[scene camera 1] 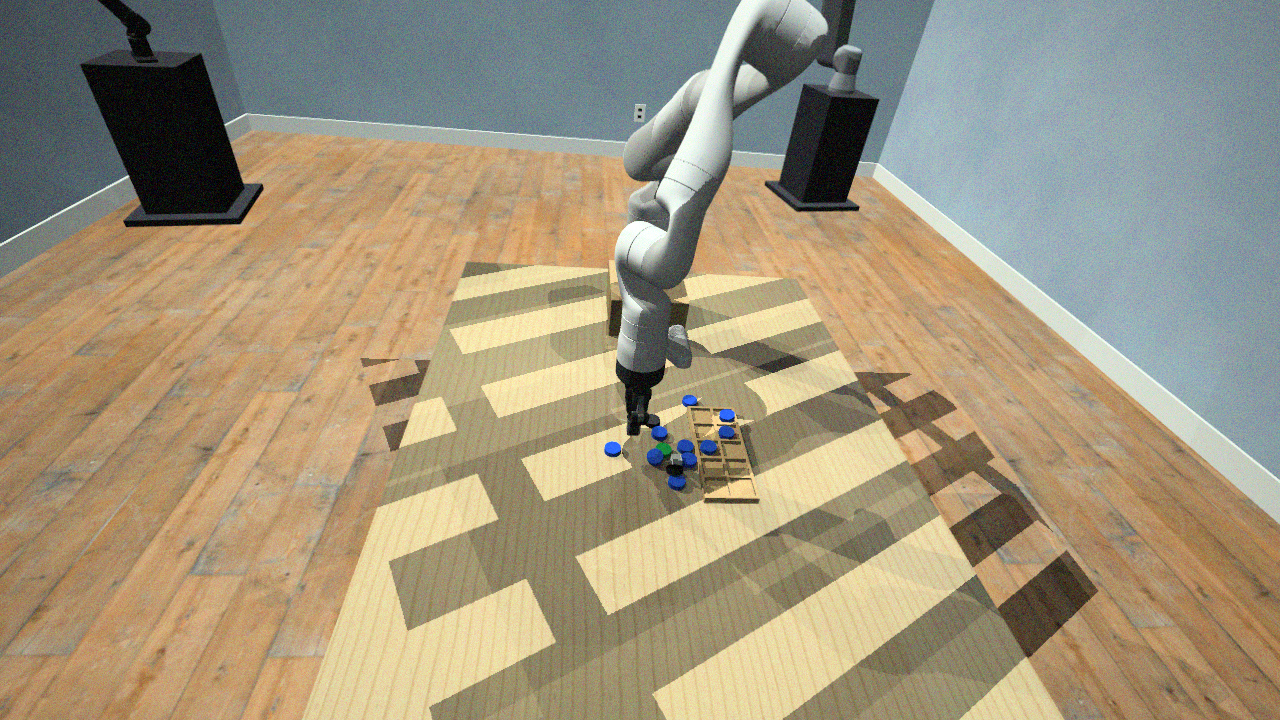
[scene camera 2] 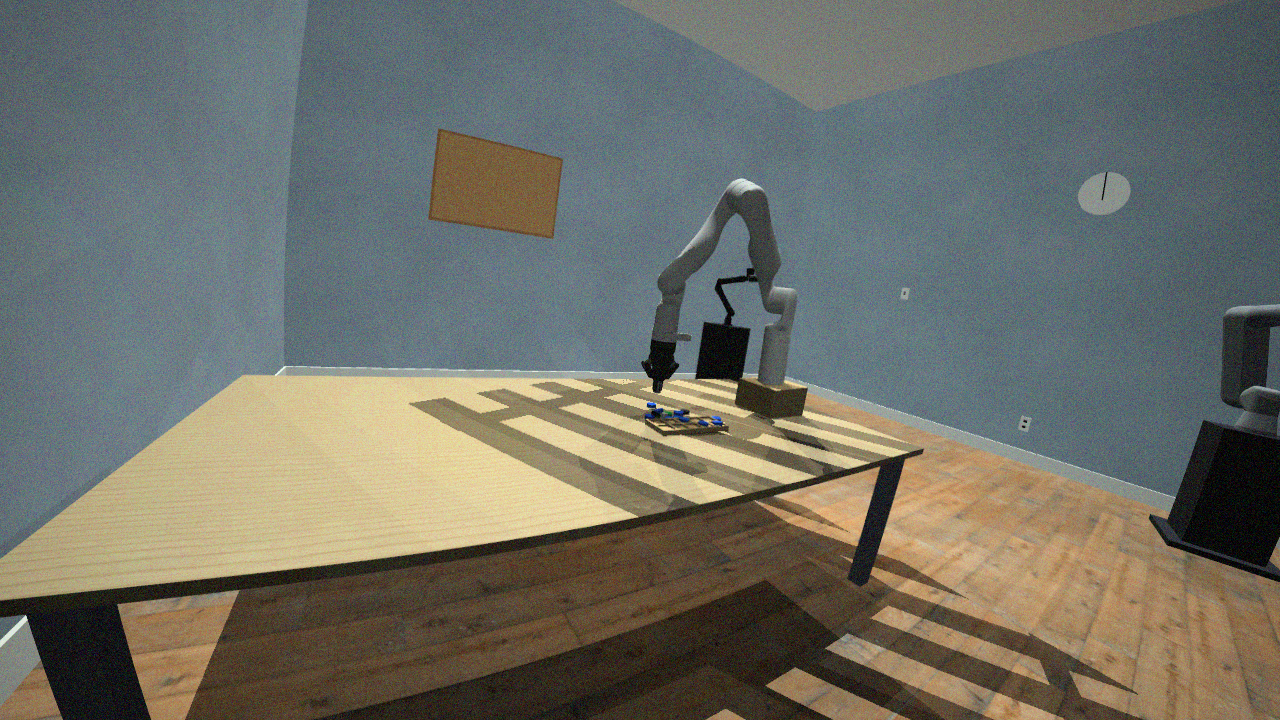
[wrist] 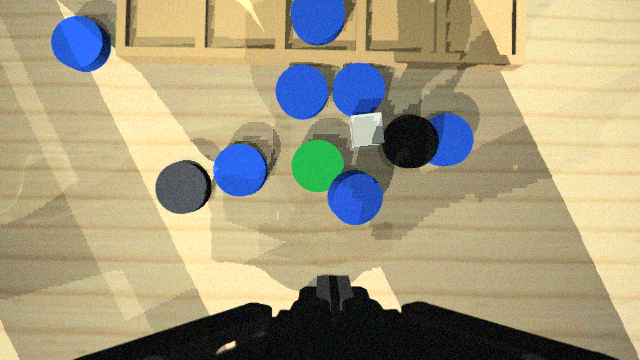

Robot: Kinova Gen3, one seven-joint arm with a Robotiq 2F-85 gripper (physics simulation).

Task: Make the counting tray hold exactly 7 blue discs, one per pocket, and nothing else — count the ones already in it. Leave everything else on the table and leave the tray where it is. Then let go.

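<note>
The wooden counting tray (scene camera 1: 730,495) (wrist: 201,53) (scene camera 2: 669,429) lies on the table, with three blue discs in its pockets in scene camera 1. One of them (wrist: 317,20) (scene camera 1: 707,446) shows in the wrist view. My gripper (scene camera 1: 640,426) (wrist: 332,298) (scene camera 2: 657,386) is shut and empty, hanging a little above the table beside the loose cluster. Loose blue discs (wrist: 354,197) (wrist: 239,169) (wrist: 301,91) (wrist: 358,88) lie in front of the tray. Another blue disc (wrist: 451,138) is partly covered by a black disc (wrist: 409,141). A blue disc (wrist: 80,43) (scene camera 1: 689,400) lies off the tray's corner, and one (scene camera 1: 613,449) lies apart on the gripper's other side.
A green disc (wrist: 317,165) (scene camera 1: 663,447), a grey disc (wrist: 182,186) and a small white cube (wrist: 366,129) lie among the blue ones. The arm's wooden base block (scene camera 2: 769,396) stands behind the tray. Striped shadows cross the table.
</note>
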